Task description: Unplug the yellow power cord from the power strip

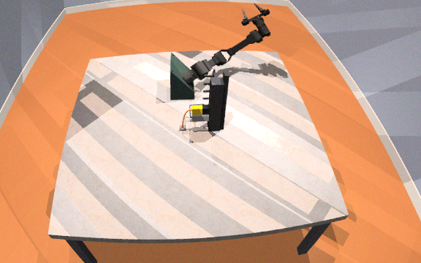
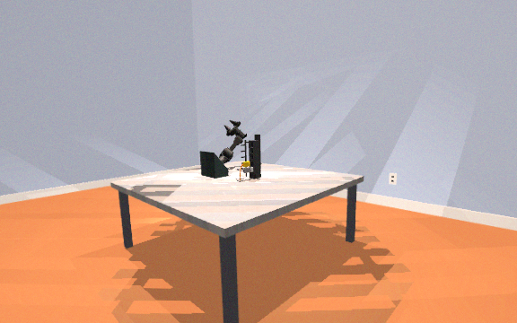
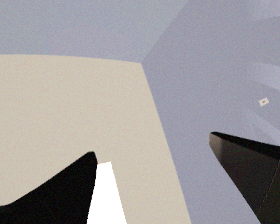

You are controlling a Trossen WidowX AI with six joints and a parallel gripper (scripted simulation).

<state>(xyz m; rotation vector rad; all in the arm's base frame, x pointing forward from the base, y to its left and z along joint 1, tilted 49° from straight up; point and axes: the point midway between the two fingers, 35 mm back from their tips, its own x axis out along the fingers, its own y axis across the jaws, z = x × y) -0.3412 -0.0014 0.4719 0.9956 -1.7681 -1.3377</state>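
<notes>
Right now my gripper tip is 64 cm short of the yellow plug, 26 cm to the left of it and 28 cm above it.
</notes>
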